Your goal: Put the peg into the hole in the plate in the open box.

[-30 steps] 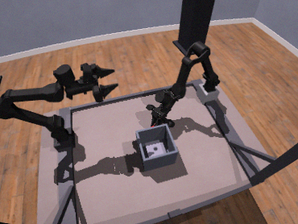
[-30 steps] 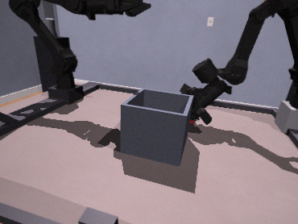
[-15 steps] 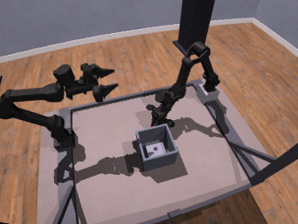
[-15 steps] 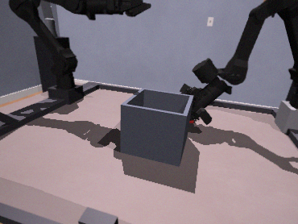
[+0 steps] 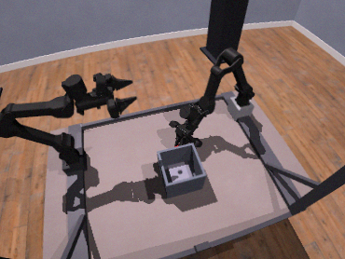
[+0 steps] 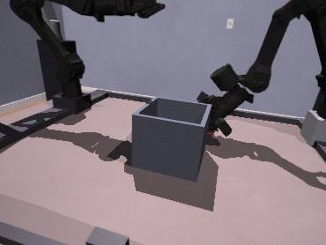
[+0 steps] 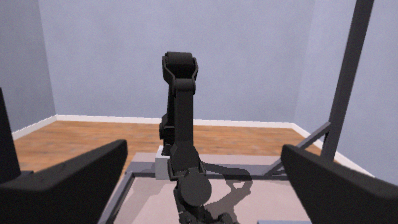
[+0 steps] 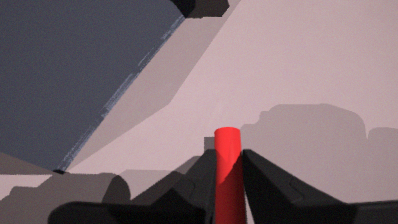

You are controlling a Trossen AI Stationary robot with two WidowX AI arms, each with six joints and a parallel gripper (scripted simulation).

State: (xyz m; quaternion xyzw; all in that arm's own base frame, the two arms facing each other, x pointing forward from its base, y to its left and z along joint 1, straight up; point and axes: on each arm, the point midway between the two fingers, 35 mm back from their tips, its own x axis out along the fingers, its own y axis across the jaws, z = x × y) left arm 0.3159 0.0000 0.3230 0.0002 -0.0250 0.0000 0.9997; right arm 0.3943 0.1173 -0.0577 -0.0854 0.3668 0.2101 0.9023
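Right now my right hand is 20 mm above the red peg. The rest, counted from my right hand: light plate: 160 mm behind, 70 mm to the left, 10 mm above.
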